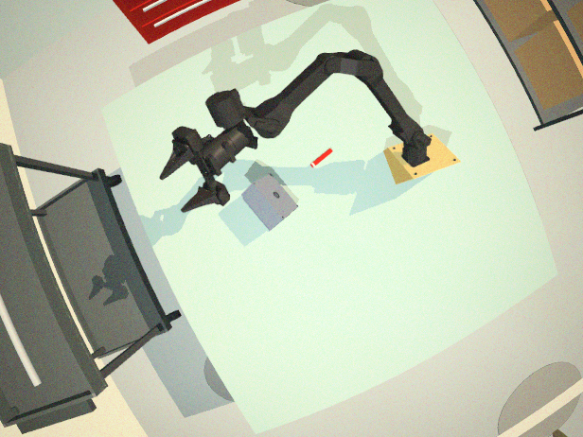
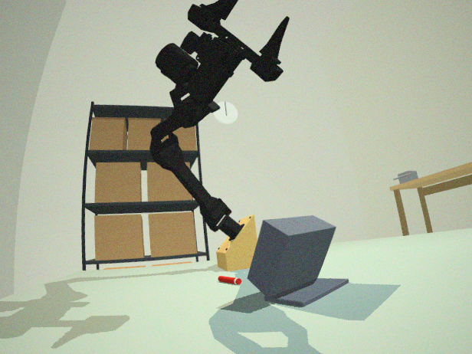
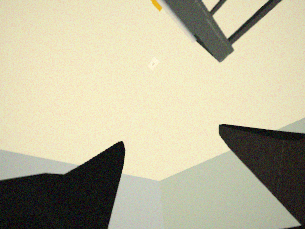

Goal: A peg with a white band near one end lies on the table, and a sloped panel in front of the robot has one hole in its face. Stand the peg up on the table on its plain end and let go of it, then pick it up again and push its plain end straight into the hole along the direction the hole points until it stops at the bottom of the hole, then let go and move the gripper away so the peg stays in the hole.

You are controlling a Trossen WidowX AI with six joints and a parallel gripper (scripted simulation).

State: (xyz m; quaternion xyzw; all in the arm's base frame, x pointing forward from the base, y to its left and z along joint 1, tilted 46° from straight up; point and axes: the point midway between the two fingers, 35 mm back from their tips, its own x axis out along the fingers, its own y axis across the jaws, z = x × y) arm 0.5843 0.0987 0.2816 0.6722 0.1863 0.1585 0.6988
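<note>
The red peg is 330 mm behind my gripper tip, 10 mm to the left of it and 440 mm below it. Round my gripper tip: grey sloped panel (160 mm behind, 60 mm to the left, 380 mm below).
</note>
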